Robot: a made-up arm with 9 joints. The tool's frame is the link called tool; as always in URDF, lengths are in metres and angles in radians.
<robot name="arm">
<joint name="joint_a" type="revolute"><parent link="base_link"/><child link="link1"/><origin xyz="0.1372 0.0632 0.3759" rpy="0 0 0"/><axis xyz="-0.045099 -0.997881 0.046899"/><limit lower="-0.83" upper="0.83"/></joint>
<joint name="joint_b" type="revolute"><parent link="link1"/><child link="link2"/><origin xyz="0.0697 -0.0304 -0.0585" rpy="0 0 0"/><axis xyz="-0.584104 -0.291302 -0.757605"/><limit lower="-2.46" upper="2.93"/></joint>
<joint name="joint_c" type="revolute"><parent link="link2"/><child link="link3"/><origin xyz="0.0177 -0.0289 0.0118" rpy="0 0 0"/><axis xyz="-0.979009 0.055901 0.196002"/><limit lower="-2.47" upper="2.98"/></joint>
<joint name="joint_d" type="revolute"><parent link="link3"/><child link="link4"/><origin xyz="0.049 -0.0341 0.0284" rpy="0 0 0"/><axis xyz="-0.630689 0.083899 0.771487"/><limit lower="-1.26" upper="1.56"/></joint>
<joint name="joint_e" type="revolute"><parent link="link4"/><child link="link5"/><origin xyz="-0.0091 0.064 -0.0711" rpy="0 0 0"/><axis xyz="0.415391 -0.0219 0.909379"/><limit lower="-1.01" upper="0.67"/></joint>
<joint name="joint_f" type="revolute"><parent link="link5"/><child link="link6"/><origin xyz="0.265 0.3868 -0.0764" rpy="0 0 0"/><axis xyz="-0.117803 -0.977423 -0.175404"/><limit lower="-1.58" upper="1.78"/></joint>
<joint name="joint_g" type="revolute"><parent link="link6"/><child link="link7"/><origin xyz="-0.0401 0.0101 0.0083" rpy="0 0 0"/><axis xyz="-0.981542 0.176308 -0.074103"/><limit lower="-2.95" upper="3"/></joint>
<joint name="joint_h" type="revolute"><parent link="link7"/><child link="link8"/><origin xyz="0.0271 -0.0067 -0.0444" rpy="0 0 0"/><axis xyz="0.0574 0.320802 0.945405"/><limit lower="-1.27" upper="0.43"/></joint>
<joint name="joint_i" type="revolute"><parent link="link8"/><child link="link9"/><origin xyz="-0.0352 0.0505 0.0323" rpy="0 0 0"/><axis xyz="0.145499 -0.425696 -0.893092"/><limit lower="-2" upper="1.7"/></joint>
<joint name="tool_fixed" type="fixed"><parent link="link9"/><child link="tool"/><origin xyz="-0.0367 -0.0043 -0.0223" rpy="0 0 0"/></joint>
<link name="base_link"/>
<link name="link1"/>
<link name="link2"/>
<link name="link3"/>
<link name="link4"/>
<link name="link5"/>
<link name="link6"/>
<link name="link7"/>
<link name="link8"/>
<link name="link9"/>
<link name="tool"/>
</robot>
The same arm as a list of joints. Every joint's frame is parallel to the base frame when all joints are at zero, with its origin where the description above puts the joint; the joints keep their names.
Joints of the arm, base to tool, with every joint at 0 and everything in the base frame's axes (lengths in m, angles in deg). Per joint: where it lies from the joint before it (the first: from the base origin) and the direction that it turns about. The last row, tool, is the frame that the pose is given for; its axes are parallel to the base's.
joint_a: origin 0.1372 0.0632 0.3759 axis -0.045099 -0.997881 0.046899
joint_b: origin 0.0697 -0.0304 -0.0585 axis -0.584104 -0.291302 -0.757605
joint_c: origin 0.0177 -0.0289 0.0118 axis -0.979009 0.055901 0.196002
joint_d: origin 0.049 -0.0341 0.0284 axis -0.630689 0.083899 0.771487
joint_e: origin -0.0091 0.064 -0.0711 axis 0.415391 -0.0219 0.909379
joint_f: origin 0.265 0.3868 -0.0764 axis -0.117803 -0.977423 -0.175404
joint_g: origin -0.0401 0.0101 0.0083 axis -0.981542 0.176308 -0.074103
joint_h: origin 0.0271 -0.0067 -0.0444 axis 0.0574 0.320802 0.945405
joint_i: origin -0.0352 0.0505 0.0323 axis 0.145499 -0.425696 -0.893092
tool: origin -0.0367 -0.0043 -0.0223
Joint limits (deg, base to tool): -47.56..47.56 -140.95..167.88 -141.52..170.74 -72.19..89.38 -57.87..38.39 -90.53..101.99 -169.02..171.89 -72.77..24.64 -114.59..97.4

